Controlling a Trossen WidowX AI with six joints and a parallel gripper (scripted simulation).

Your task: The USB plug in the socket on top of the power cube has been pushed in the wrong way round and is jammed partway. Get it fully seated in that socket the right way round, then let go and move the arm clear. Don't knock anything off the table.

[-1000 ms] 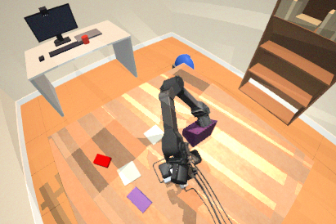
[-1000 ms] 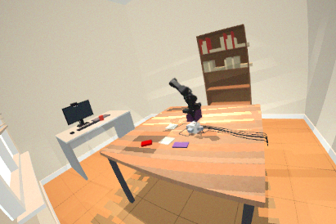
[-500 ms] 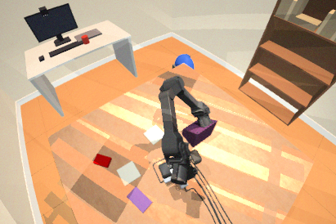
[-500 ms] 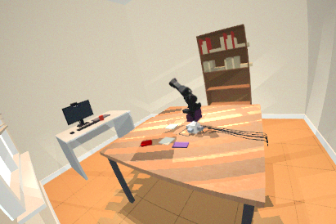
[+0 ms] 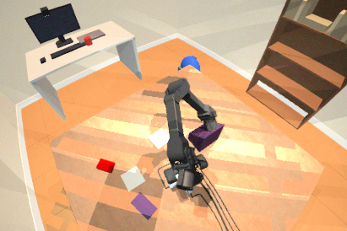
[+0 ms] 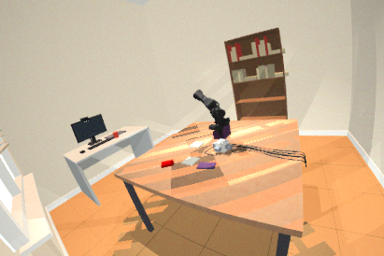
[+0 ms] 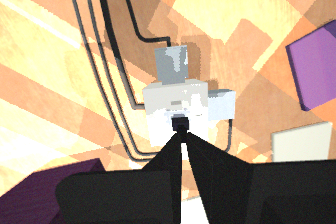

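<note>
Right now the black USB plug is 20 mm below my gripper tip. Also, from my gripper tip: red block (340 mm ahead, 290 mm to the right, 120 mm below); then light purple block (240 mm ahead, 10 mm to the left, 130 mm below).
</note>
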